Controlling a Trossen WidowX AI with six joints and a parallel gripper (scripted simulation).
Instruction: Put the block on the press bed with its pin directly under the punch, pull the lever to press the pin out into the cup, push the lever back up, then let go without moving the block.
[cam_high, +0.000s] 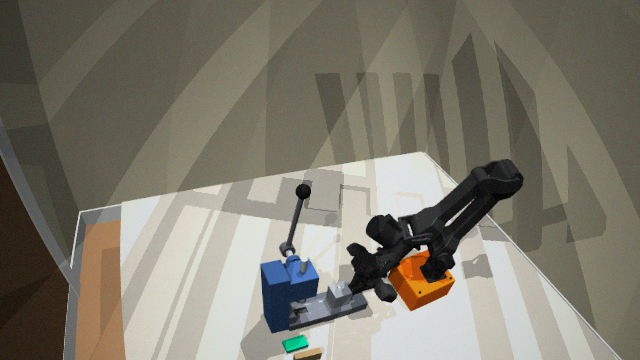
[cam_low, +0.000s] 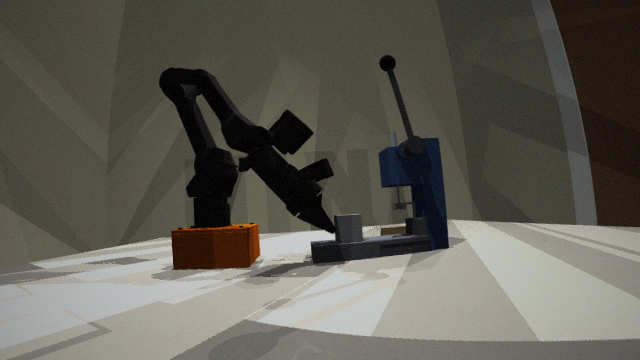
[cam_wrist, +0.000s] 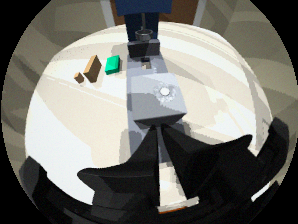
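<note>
Now: the punch 130 mm ahead of my gripper tip, 100 mm above it and 20 mm to the left of it. The rest, counted from my gripper tip: round pin (30 mm ahead, 20 mm above); green tile (160 mm ahead, 100 mm to the left, 40 mm below); tan piece (150 mm to the left, 140 mm ahead, 30 mm below).
</note>
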